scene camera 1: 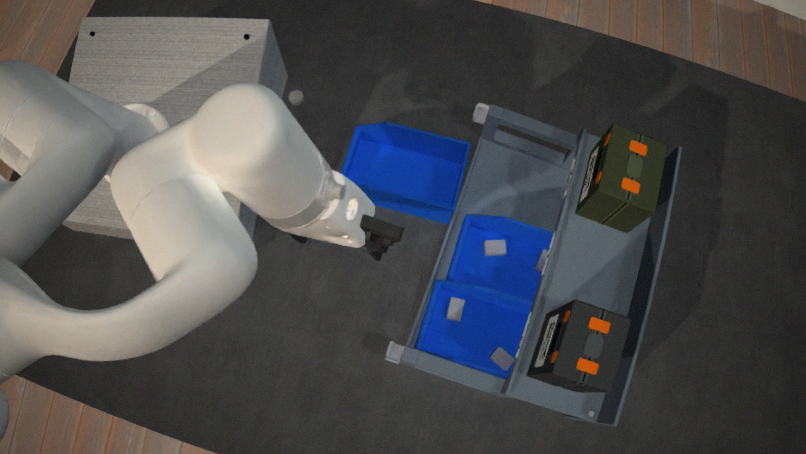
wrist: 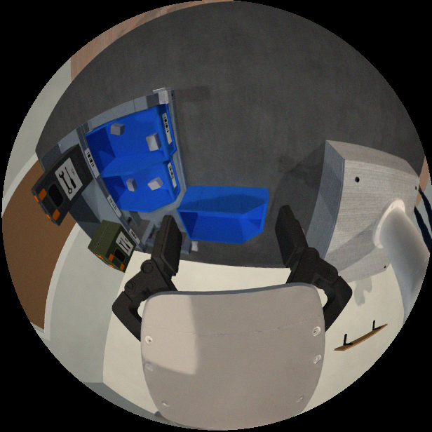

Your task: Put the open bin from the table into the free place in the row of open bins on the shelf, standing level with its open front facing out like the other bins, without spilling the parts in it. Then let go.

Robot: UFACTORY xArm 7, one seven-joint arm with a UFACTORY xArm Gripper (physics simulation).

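Places are measured from the arm's base along level axes (x ahead, y left, z up), in metres.
Pixels of known places: gripper, between the fingertips: (scene camera 1: 343, 239).
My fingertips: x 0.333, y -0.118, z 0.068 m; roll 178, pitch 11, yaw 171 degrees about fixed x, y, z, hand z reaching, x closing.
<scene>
Behind a point stands the place of what it marks.
The blue open bin (scene camera 1: 408, 166) @[z -0.104, x 0.394, y 0.048 m] (wrist: 222, 225) stands on the dark table top, outside the shelf, with one end close to the shelf's front rail. No parts show inside it, though some of its inside is hidden. The free place (scene camera 1: 510, 183) @[z -0.101, x 0.550, y 0.038 m] is at the upper end of the shelf's bin row in the scene view, beside a blue bin (scene camera 1: 496, 270) @[z -0.098, x 0.536, y -0.098 m] (wrist: 140, 187) with grey parts. Another such bin (scene camera 1: 473, 332) @[z -0.098, x 0.511, y -0.190 m] (wrist: 127, 135) stands beyond that one. My gripper (scene camera 1: 379, 236) (wrist: 227, 221) is open and empty, above and apart from the bin.
The grey shelf (scene camera 1: 606, 259) @[z -0.005, x 0.671, y -0.090 m] also holds a green case (scene camera 1: 634, 163) @[z 0.091, x 0.674, y 0.010 m] (wrist: 107, 245) and a black case (scene camera 1: 592, 338) @[z 0.117, x 0.613, y -0.210 m] (wrist: 62, 185) behind the bin row. A grey block (scene camera 1: 163, 62) @[z 0.035, x 0.026, y 0.123 m] (wrist: 370, 200) stands on the other side of the loose bin. A raised bar frames the shelf's upper end.
</scene>
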